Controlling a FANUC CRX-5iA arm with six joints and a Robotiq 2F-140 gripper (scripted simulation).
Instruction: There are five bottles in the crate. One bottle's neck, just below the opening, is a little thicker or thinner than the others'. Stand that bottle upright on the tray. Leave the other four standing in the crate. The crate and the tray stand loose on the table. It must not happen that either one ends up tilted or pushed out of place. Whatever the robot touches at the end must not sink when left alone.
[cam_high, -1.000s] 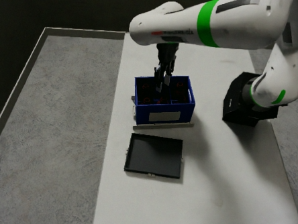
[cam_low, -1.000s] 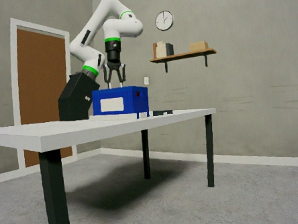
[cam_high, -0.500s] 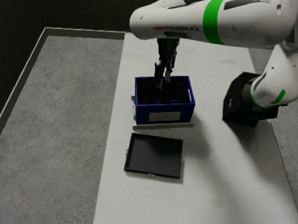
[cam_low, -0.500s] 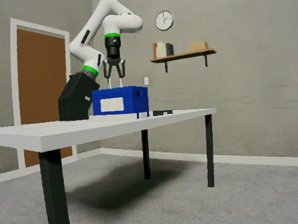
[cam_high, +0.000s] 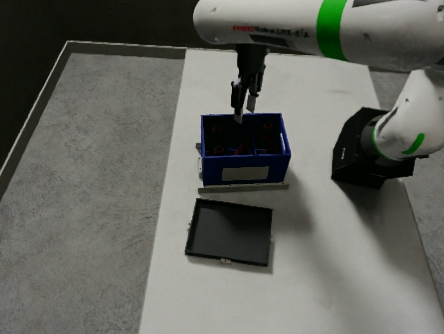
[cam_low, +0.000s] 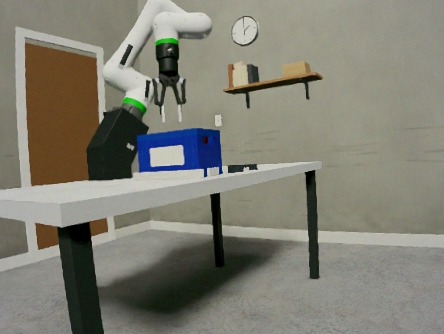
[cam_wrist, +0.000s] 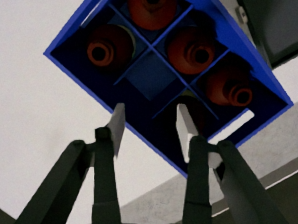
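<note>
My gripper is now 160 mm above the crate and 40 mm to the right of it. From my hand the other things lie so: dark tray 310 mm to the left, 230 mm below, 30 mm ahead.
</note>
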